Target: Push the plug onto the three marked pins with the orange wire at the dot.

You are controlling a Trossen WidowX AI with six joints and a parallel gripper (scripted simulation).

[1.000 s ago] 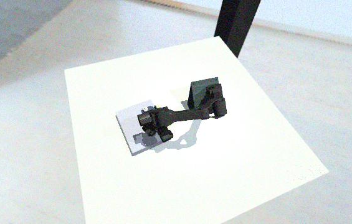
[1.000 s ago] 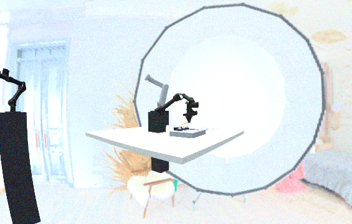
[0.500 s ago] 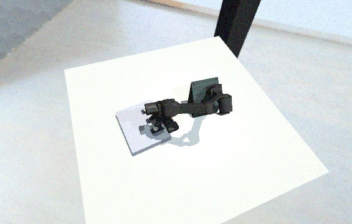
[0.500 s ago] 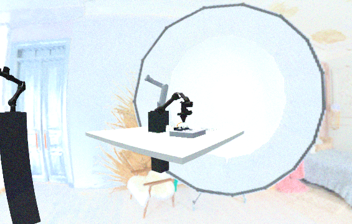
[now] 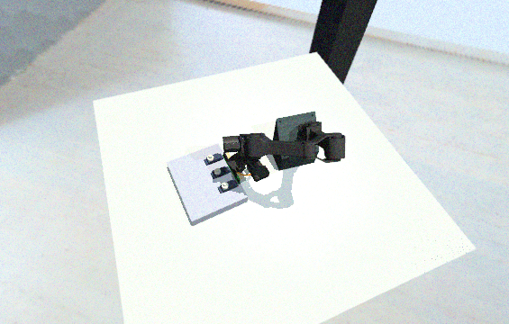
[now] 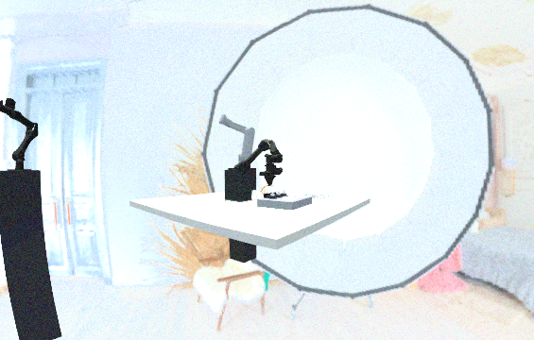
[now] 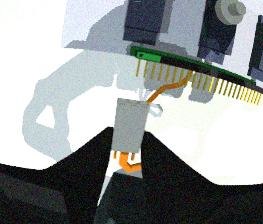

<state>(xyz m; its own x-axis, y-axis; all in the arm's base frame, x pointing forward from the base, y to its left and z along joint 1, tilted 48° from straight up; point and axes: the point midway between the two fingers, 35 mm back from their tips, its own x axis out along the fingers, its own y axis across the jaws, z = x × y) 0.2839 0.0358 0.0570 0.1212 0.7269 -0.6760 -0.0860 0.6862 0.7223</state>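
My gripper tip is now 50 mm short of the green marked band, 40 mm above it and 10 mm to the left of it. The rest, counted from my gripper tip: pale grey holder: 210 mm ahead, 90 mm below, 60 mm to the right.
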